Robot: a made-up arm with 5 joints.
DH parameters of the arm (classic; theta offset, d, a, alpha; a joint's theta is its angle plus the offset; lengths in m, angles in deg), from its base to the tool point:
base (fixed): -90 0.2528 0.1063 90
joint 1: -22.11 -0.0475 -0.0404 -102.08
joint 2: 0 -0.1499 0.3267 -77.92
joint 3: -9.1 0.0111 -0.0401 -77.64
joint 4: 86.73 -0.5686 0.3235 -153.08
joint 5: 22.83 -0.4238 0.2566 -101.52
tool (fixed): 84.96 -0.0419 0 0
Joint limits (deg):
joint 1: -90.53..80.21
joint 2: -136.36..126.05
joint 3: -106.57..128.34
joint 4: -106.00..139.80
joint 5: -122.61..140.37
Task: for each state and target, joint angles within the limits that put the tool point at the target. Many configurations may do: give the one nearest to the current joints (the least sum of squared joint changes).
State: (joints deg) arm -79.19 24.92 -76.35 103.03 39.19
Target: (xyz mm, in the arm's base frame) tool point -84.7 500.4 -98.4
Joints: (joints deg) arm -75.31 73.31 -80.48 81.19 64.91
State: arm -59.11 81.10 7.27 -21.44 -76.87
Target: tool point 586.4 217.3 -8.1
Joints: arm -66.18 97.62 8.66 -33.68 -72.89
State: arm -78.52 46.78 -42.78 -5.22 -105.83
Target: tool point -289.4 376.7 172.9
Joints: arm -90.53 19.48 -56.81 33.51 -72.90
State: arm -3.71 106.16 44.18 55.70 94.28
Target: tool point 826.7 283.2 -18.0
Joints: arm -12.79 122.95 45.60 0.57 70.42
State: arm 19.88 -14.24 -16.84 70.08 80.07
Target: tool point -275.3 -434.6 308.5
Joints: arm 30.23 18.86 -20.40 63.25 126.40
